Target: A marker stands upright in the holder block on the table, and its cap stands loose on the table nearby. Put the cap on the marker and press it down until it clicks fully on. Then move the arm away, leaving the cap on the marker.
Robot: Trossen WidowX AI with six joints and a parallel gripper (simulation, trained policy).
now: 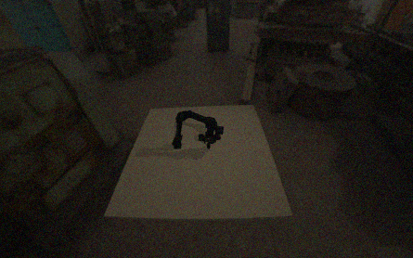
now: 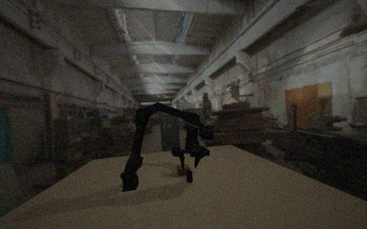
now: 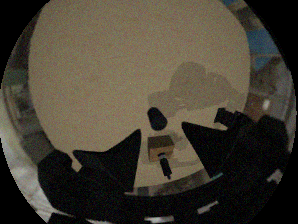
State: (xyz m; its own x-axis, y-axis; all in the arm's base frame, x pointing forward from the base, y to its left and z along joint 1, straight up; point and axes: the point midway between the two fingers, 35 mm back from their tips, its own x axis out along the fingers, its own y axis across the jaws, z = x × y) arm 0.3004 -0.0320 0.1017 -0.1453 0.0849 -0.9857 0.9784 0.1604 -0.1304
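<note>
My gripper tip is 4 cm above the dark cap. Round my gripper tip: small tan holder block (11 cm to the left, 5 cm below, 2 cm behind); dark marker (11 cm to the left, 2 cm behind, 1 cm above).
</note>
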